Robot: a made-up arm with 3 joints.
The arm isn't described. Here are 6 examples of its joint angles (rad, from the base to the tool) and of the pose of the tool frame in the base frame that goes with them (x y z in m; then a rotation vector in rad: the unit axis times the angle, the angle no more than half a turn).
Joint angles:
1: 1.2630 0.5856 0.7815
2: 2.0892 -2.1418 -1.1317
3: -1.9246 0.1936 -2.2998
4: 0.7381 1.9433 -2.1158
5: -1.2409 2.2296 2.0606
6: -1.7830 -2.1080 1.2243
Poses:
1: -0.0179 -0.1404 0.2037 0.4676 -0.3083 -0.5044
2: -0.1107 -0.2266 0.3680 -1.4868 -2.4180 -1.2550
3: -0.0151 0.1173 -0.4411 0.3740 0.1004 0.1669
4: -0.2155 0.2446 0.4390 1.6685 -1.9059 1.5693
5: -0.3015 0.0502 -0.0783 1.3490 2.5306 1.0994
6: 0.0113 -0.0461 -0.0143 -1.5169 2.5714 -0.7376
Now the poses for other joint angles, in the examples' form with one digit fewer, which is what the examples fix.
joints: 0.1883 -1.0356 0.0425
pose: -0.058 0.180 0.103 0.133 1.030 0.119
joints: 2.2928 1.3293 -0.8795
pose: 0.004 -0.348 0.211 -2.454 1.462 1.249
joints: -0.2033 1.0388 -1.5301
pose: -0.052 0.451 0.153 1.198 -0.720 0.848
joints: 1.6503 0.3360 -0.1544
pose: 0.035 -0.084 0.271 1.786 -0.283 -0.262
